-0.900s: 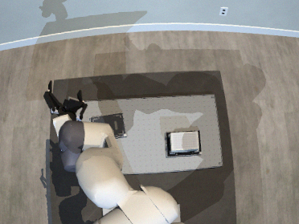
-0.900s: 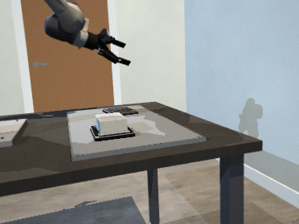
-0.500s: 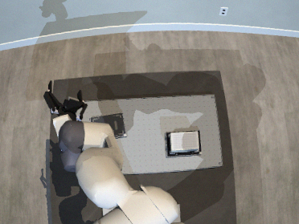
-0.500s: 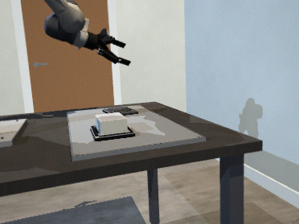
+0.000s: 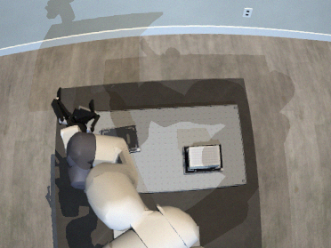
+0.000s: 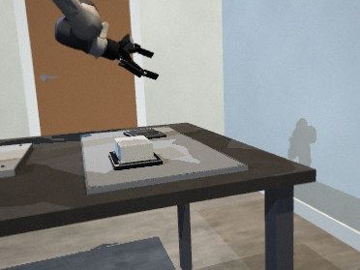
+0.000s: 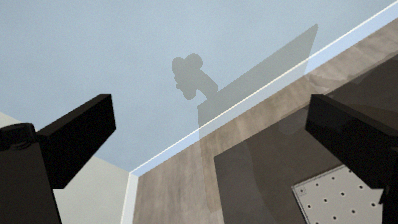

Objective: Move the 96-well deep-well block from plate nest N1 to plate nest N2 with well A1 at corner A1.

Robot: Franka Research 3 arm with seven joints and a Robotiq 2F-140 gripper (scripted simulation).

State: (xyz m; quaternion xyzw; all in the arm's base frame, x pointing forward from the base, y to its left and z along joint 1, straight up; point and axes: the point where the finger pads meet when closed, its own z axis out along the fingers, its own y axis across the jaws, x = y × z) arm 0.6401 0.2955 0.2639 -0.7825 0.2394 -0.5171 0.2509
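Right now the 96-well deep-well block is 48 cm to the right of my hand, 24 cm below it and 20 cm behind it. From my hand the other things lie so: black plate nest 26 cm below, 14 cm to the right, 9 cm behind; then A1 mark 55 cm to the right, 26 cm below, 26 cm behind.
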